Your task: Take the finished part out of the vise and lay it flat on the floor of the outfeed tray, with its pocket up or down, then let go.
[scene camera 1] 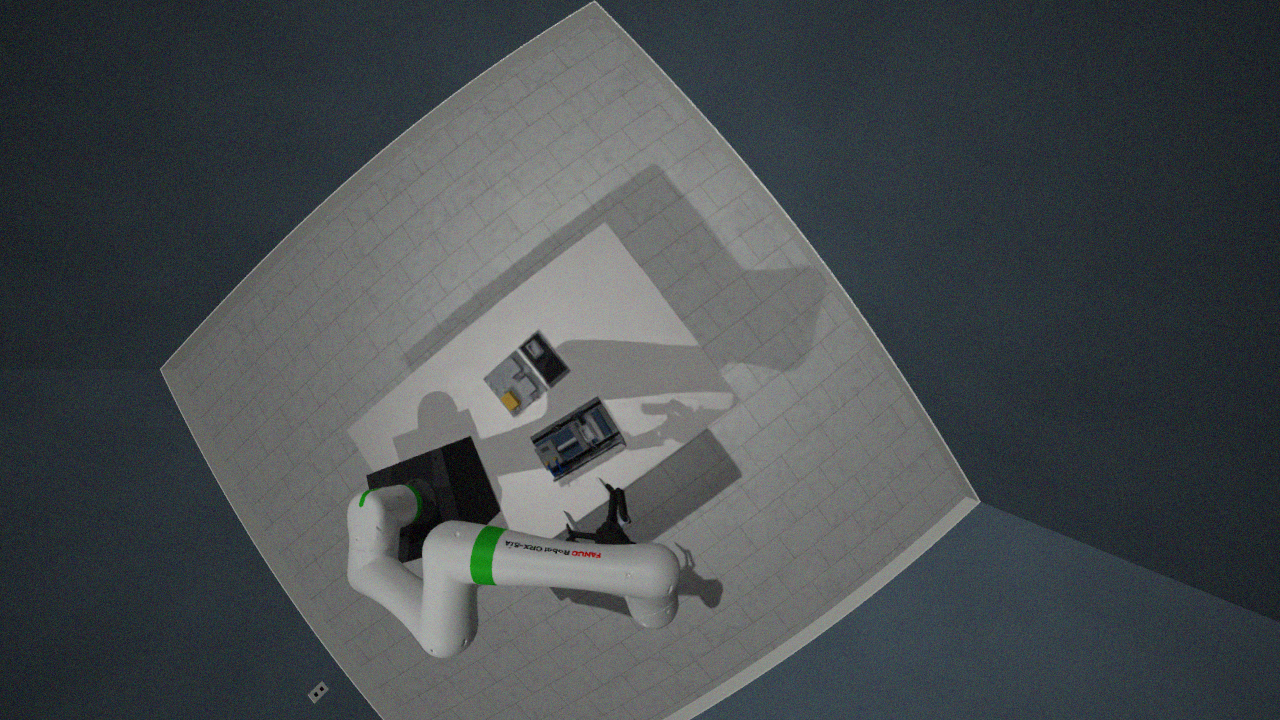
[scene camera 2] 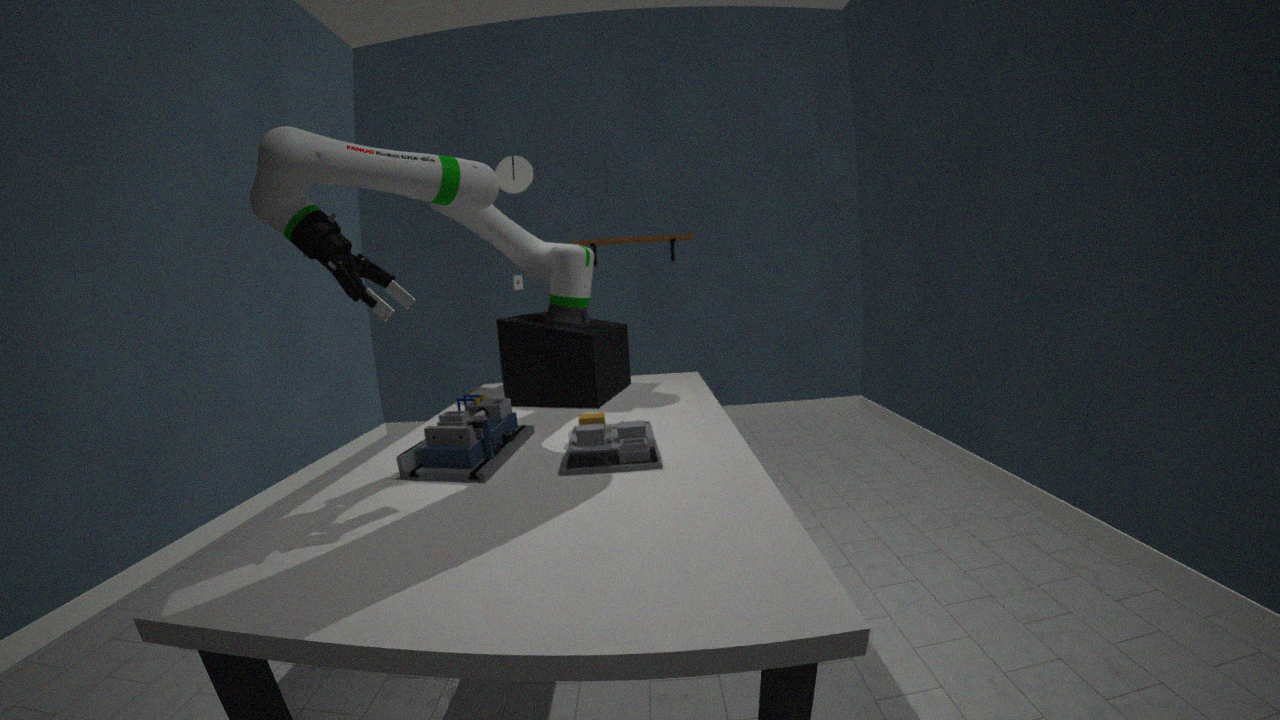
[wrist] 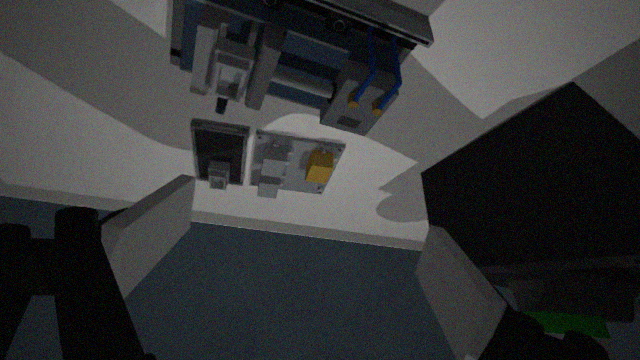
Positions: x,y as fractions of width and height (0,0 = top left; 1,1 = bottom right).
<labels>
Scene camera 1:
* grey plate: 0.39,0.53
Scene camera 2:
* my gripper: 0.31,0.43
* blue vise: 0.34,0.63
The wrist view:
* my gripper: 0.48,0.63
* yellow block: 0.50,0.46
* grey plate: 0.46,0.48
</labels>
